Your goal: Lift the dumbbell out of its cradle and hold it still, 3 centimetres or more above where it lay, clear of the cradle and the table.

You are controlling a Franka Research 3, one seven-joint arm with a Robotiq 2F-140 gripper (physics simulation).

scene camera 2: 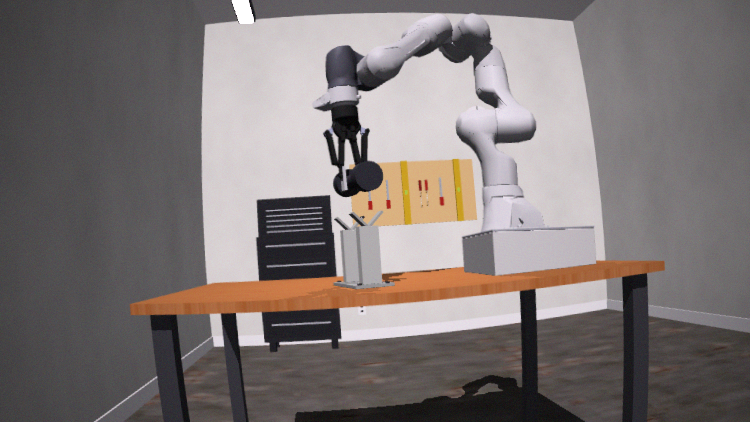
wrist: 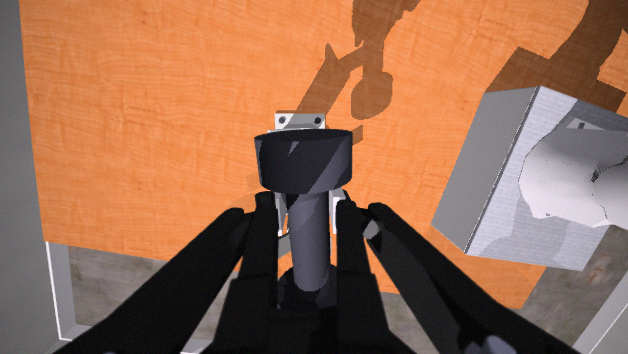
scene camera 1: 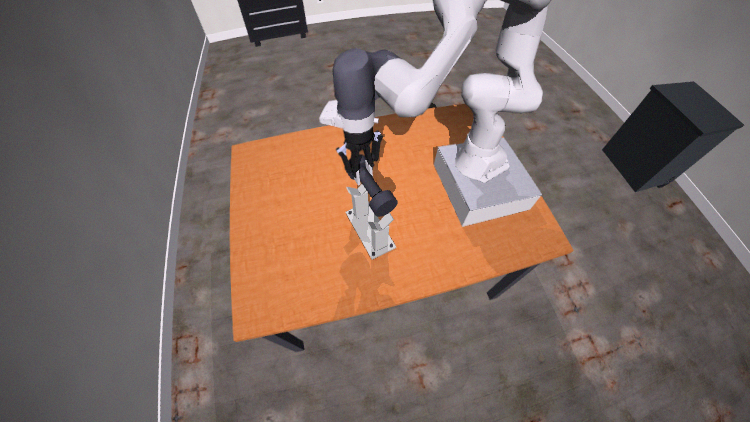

Note:
I see my gripper (scene camera 2: 352,190), a dark grey dumbbell (scene camera 2: 366,176) and a light grey cradle (scene camera 2: 360,247).
The dark grey dumbbell also shows in the wrist view (wrist: 305,164) and in scene camera 1 (scene camera 1: 383,202). My gripper also shows in the wrist view (wrist: 307,184) and in scene camera 1 (scene camera 1: 363,179). The light grey cradle is seen too in the wrist view (wrist: 283,122) and in scene camera 1 (scene camera 1: 374,234).

